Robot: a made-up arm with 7 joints. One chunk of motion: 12 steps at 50 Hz.
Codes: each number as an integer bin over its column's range. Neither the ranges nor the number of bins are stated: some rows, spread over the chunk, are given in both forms.
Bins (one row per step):
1: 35 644 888 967 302 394 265
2: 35 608 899 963 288 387 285
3: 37 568 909 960 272 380 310
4: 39 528 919 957 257 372 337
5: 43 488 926 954 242 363 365
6: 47 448 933 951 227 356 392
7: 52 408 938 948 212 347 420
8: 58 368 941 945 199 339 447
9: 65 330 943 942 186 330 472
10: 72 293 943 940 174 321 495
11: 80 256 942 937 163 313 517
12: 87 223 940 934 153 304 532
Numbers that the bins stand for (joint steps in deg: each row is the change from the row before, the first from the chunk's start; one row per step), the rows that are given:
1: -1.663 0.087 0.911 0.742 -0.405 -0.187 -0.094
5: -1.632 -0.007 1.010 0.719 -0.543 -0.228 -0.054
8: -1.574 -0.079 1.049 0.703 -0.642 -0.259 -0.021
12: -1.460 -0.166 1.046 0.683 -0.748 -0.304 0.013
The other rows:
2: -1.663 0.065 0.940 0.735 -0.437 -0.196 -0.086
3: -1.656 0.041 0.966 0.730 -0.474 -0.206 -0.076
4: -1.648 0.017 0.992 0.724 -0.508 -0.216 -0.065
6: -1.617 -0.031 1.028 0.714 -0.577 -0.237 -0.043
7: -1.597 -0.055 1.041 0.708 -0.612 -0.248 -0.032
9: -1.546 -0.102 1.054 0.697 -0.672 -0.271 -0.011
10: -1.519 -0.124 1.054 0.694 -0.699 -0.282 -0.002
11: -1.488 -0.146 1.052 0.688 -0.725 -0.293 0.007

